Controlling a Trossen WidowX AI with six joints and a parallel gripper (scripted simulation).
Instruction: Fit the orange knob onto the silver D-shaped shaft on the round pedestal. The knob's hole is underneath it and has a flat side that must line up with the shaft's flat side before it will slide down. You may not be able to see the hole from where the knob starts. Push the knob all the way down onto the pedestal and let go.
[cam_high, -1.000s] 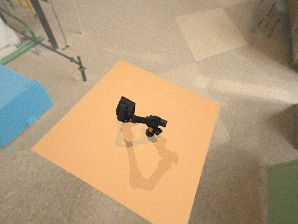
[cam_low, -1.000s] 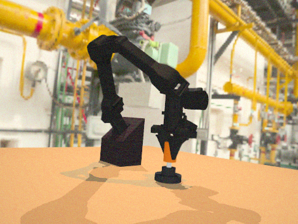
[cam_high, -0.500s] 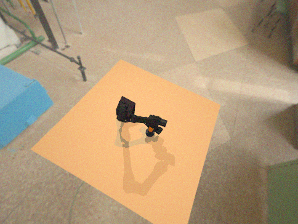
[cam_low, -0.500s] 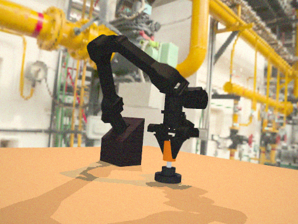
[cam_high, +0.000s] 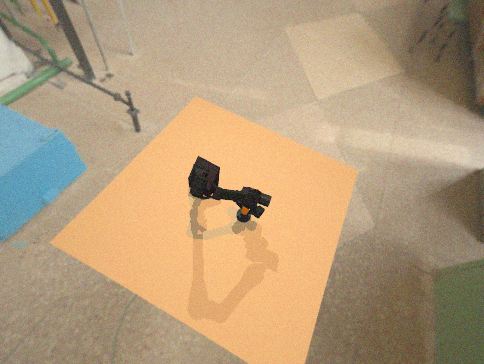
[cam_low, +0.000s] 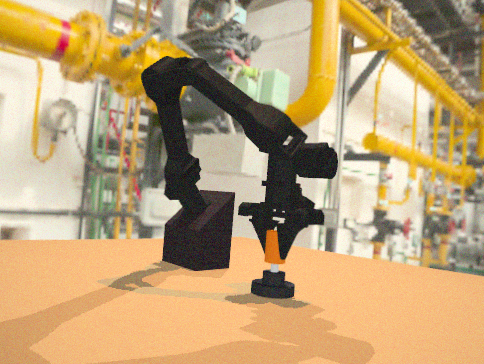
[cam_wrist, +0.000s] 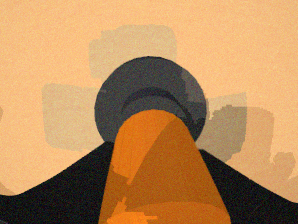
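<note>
My gripper tip is 4 cm above the round black pedestal. Also, from my gripper tip: orange knob: 4 cm above.
</note>
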